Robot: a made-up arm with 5 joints.
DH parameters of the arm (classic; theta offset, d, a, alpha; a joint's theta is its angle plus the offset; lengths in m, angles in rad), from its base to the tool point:
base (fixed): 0 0.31 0.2 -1.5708
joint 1: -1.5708 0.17 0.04 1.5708
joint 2: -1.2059 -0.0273 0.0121 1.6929
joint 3: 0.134 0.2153 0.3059 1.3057
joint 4: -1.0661 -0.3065 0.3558 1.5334
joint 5: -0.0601 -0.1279 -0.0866 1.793
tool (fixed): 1.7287 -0.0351 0 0
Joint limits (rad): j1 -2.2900..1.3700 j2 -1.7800..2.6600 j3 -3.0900..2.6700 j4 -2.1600..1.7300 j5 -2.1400..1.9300
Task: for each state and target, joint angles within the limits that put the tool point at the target. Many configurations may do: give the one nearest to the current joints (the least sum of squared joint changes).
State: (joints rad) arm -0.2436 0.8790 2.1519 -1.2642 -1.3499
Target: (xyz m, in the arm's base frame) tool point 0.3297 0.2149 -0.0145
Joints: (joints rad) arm -0.5770 1.6289 2.4812 -0.7672 -1.1784
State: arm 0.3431 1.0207 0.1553 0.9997 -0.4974
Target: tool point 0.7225 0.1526 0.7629
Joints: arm 0.9412 1.2689 -0.3093 0.3284 -0.4590
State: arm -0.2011 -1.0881 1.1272 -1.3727 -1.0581
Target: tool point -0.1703 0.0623 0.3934
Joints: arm -0.2043 -1.0754 1.1300 -0.7693 -1.1182
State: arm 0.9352 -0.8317 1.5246 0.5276 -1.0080
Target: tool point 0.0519 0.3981 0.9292
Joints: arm 1.3092 -0.9800 1.4354 0.4914 -1.2000
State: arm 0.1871 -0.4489 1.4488 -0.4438 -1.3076
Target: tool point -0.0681 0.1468 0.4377
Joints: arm -0.2935 -0.6672 1.0687 -1.1345 -1.1180
